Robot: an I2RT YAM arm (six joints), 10 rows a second.
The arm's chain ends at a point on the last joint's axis. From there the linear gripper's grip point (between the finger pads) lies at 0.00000 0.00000 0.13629 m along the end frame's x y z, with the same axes.
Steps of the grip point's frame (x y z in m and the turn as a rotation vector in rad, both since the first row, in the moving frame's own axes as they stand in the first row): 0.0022 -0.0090 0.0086 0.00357 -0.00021 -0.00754; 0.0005 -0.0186 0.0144 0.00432 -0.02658 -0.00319; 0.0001 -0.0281 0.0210 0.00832 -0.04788 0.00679; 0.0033 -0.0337 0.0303 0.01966 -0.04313 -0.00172; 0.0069 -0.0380 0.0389 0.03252 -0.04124 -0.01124; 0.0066 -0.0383 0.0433 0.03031 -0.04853 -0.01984; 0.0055 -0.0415 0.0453 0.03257 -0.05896 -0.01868; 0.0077 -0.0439 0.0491 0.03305 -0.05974 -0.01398; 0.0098 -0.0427 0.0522 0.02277 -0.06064 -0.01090
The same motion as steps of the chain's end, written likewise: 0.0022 -0.0085 0.0086 0.00357 -0.00021 -0.00754; 0.0041 -0.0180 0.0144 0.00432 -0.02658 -0.00319; 0.0066 -0.0269 0.0212 0.00832 -0.04788 0.00679; 0.0092 -0.0310 0.0305 0.01966 -0.04313 -0.00172; 0.0125 -0.0336 0.0391 0.03252 -0.04124 -0.01124; 0.0133 -0.0342 0.0435 0.03031 -0.04853 -0.01984; 0.0136 -0.0371 0.0456 0.03257 -0.05896 -0.01868; 0.0159 -0.0395 0.0494 0.03305 -0.05974 -0.01398; 0.0181 -0.0396 0.0525 0.02277 -0.06064 -0.01090
